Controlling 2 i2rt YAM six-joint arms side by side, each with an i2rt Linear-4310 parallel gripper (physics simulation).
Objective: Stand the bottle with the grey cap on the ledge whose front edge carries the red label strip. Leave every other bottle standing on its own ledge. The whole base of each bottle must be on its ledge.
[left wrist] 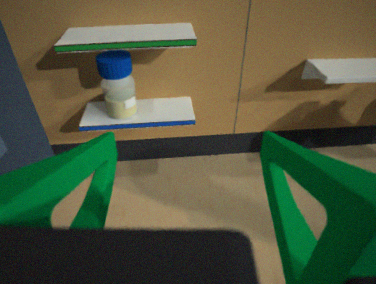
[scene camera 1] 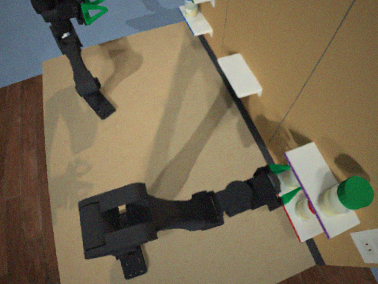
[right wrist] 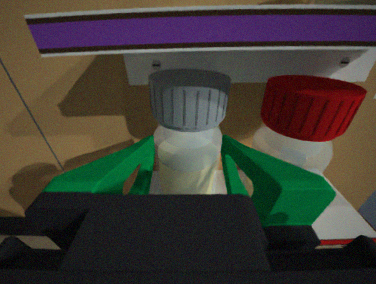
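Where they show: left gripper, fingertip midpoint: (left wrist: 188,142) (scene camera 1: 106,2); right gripper, fingertip midpoint: (right wrist: 187,141); left arm's base at its link origin: (scene camera 1: 96,101).
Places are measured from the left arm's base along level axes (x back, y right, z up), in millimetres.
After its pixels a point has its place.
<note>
The grey-capped bottle (right wrist: 189,100) {x -201, y 739, z 262 mm} stands upright between the fingers of my right gripper (scene camera 1: 294,179) {x -221, y 746, z 221 mm} (right wrist: 187,141) {x -221, y 746, z 221 mm}, which is shut on its body. It is over the left part of the red-label ledge (scene camera 1: 309,233) {x -151, y 867, z 160 mm} (right wrist: 342,217) {x -142, y 856, z 160 mm}, below the purple-label ledge (scene camera 1: 311,156) {x -235, y 732, z 300 mm} (right wrist: 200,32). Its base is hidden, so I cannot tell whether it touches the ledge. The red-capped bottle (scene camera 1: 303,209) {x -164, y 807, z 214 mm} (right wrist: 312,107) {x -172, y 800, z 258 mm} stands on the red-label ledge, to the right in the right wrist view. The blue-capped bottle (left wrist: 119,87) {x -493, y 24, z 223 mm} stands on the blue-label ledge (left wrist: 165,111) {x -483, y 96, z 160 mm}. My left gripper (left wrist: 188,142) {x -189, y -17, z 345 mm} is open and empty.
A green-capped bottle (scene camera 1: 355,193) {x -165, y 819, z 405 mm} stands on the purple-label ledge, close above my right fingers. A green-label ledge (left wrist: 135,34) {x -495, y 61, z 300 mm} hangs above the blue-capped bottle. Another white ledge (scene camera 1: 240,75) {x -347, y 432, z 230 mm} (left wrist: 350,70) {x -348, y 397, z 230 mm} is on the wall between the two groups. A wall socket (scene camera 1: 367,245) {x -173, y 942, z 282 mm} is at the lower right.
</note>
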